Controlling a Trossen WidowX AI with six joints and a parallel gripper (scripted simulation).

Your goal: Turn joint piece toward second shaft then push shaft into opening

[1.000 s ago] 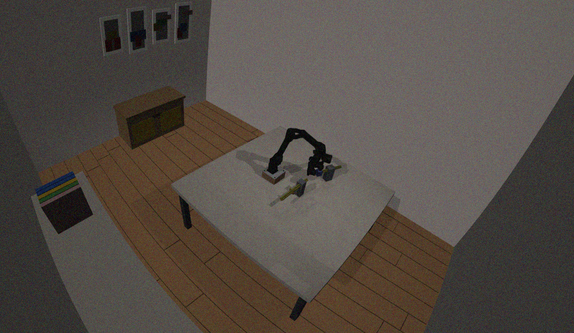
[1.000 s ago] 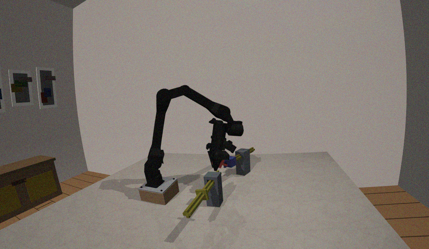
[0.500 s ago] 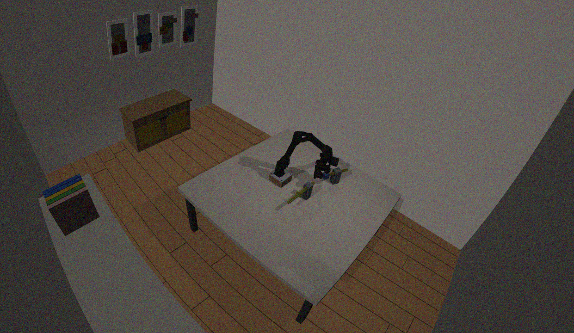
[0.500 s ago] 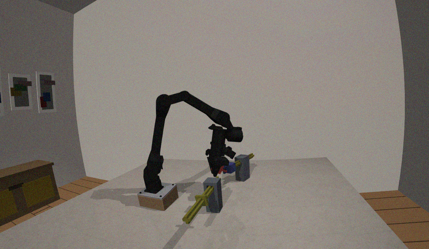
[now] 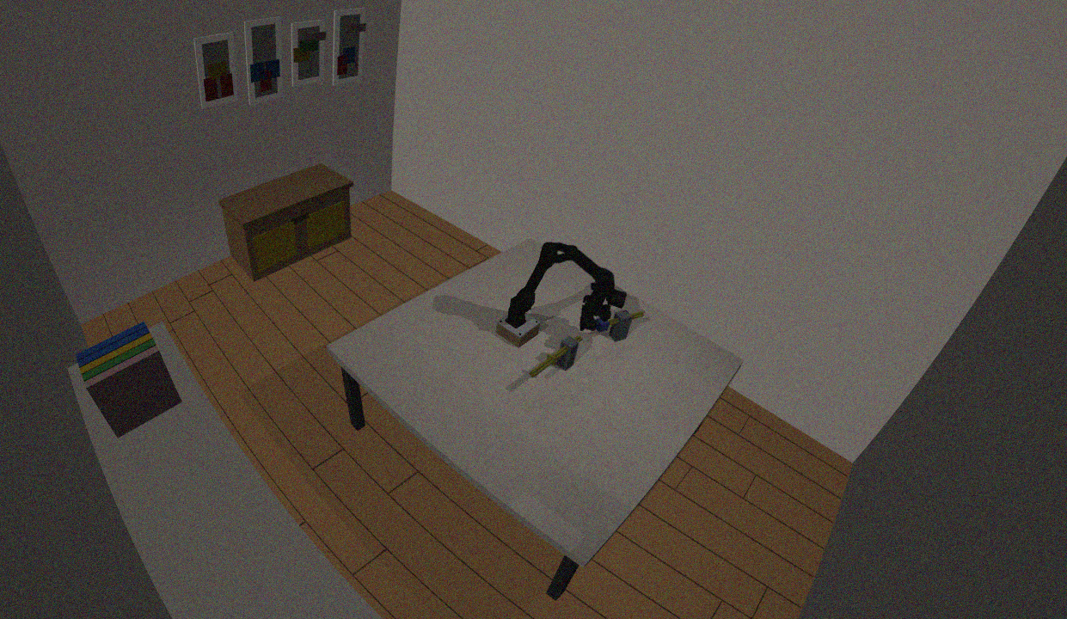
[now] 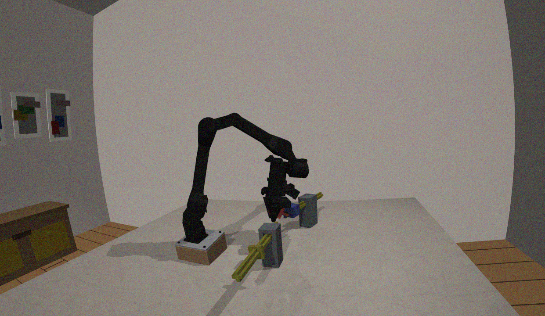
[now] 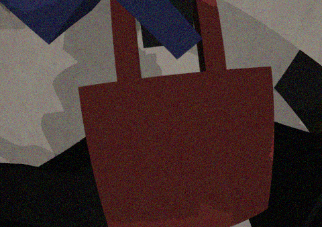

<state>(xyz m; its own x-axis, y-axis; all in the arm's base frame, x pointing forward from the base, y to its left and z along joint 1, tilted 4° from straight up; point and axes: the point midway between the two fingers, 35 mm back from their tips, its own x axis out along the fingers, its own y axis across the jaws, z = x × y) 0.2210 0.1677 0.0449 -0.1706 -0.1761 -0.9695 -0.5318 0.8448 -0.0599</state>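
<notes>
Now: gripper tip 20 mm short of the red square joint piece, 10 mm to the right of it and 30 mm below it.
</notes>
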